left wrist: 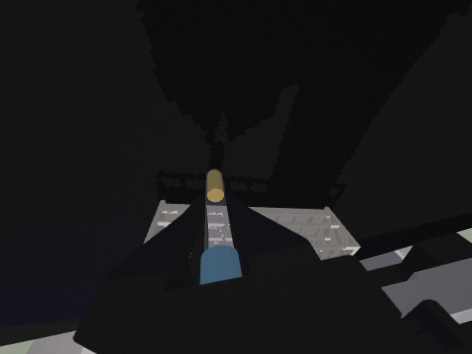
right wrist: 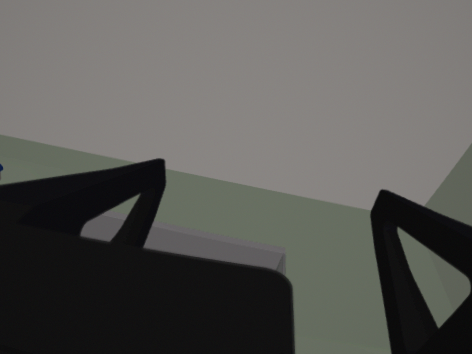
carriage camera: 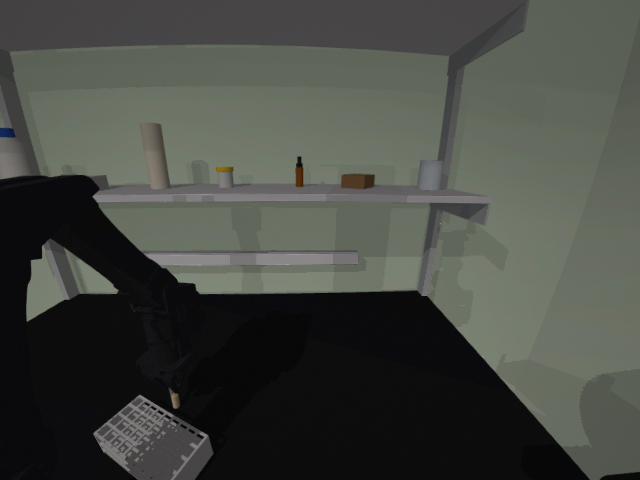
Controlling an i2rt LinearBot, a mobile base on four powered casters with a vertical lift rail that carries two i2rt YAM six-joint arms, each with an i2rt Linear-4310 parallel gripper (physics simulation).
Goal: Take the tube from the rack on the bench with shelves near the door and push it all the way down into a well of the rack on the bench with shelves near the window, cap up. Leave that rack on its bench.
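Places are measured from the left arm's base along level axes (x left, y back, z up), in centimetres.
Where they show: left gripper, fingertip midpoint: (left wrist: pixel 215 199) (carriage camera: pixel 175 390); right gripper, fingertip midpoint: (right wrist: pixel 270 186).
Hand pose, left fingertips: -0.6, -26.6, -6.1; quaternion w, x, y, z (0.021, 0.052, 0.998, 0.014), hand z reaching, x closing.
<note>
Things, the pixels of their top centre, and the offset from my left fingertips, as dx, dy, dz. "*": a spot on its surface instead. Level surfaces: height alone.
- white rack, surface spot: (left wrist: pixel 336 235) (carriage camera: pixel 203 448) * -11.4, +9.9, -1.4
- black bench, surface height: dz -4.8
- tan cylinder, surface spot: (carriage camera: pixel 156 155) * +15.2, -29.6, +50.3
- yellow-lidded jar, surface spot: (carriage camera: pixel 225 177) * -2.4, -34.0, +44.0
- amber bottle, surface spot: (carriage camera: pixel 299 175) * -23.9, -39.5, +44.5
- brown box, surface spot: (carriage camera: pixel 356 181) * -41.4, -37.3, +43.1
- grey cup, surface spot: (carriage camera: pixel 430 174) * -64.2, -38.8, +45.7
The tube is held by my left gripper (carriage camera: pixel 174 384) (left wrist: pixel 216 200). Its blue cap (left wrist: pixel 220 265) is at the gripper side in the left wrist view, and its tan lower end (carriage camera: pixel 175 400) (left wrist: pixel 215 185) points away from the gripper and down. A white rack (carriage camera: pixel 202 461) (left wrist: pixel 336 235) with a grid of wells stands on the black bench (carriage camera: pixel 336 403) at the lower left of the carriage view. The tube's lower end shows beside the rack's back edge there, above the bench; its exact height is hard to tell. My right gripper (right wrist: pixel 270 186) is open and empty, facing the wall and ceiling.
A shelf (carriage camera: pixel 289 195) crosses behind the bench, holding a tan cylinder (carriage camera: pixel 156 155), a yellow-lidded jar (carriage camera: pixel 225 177), an amber bottle (carriage camera: pixel 299 175), a brown box (carriage camera: pixel 356 181) and a grey cup (carriage camera: pixel 430 174). A lower rail (carriage camera: pixel 258 258) runs beneath. A wall stands at the right.
</note>
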